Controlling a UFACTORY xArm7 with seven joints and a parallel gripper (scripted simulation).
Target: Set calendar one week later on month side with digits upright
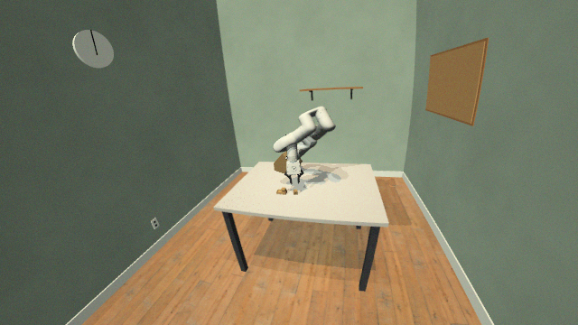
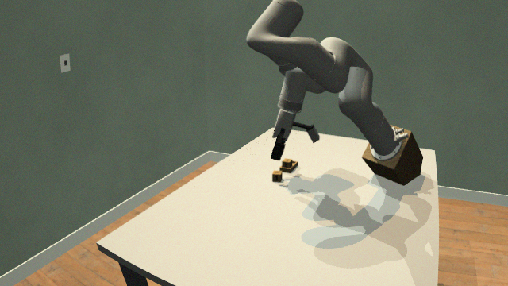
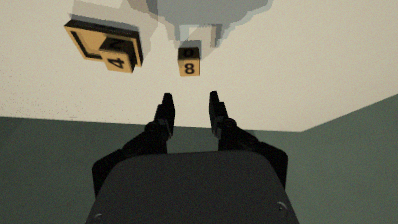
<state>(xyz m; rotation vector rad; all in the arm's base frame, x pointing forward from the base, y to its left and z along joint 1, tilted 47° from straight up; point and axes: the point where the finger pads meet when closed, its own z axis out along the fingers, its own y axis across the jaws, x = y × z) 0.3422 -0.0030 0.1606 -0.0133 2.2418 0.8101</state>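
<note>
The digit cube is 90 mm below my hand. Also, from my hand: wooden calendar tray 110 mm to the right, 100 mm below.
</note>
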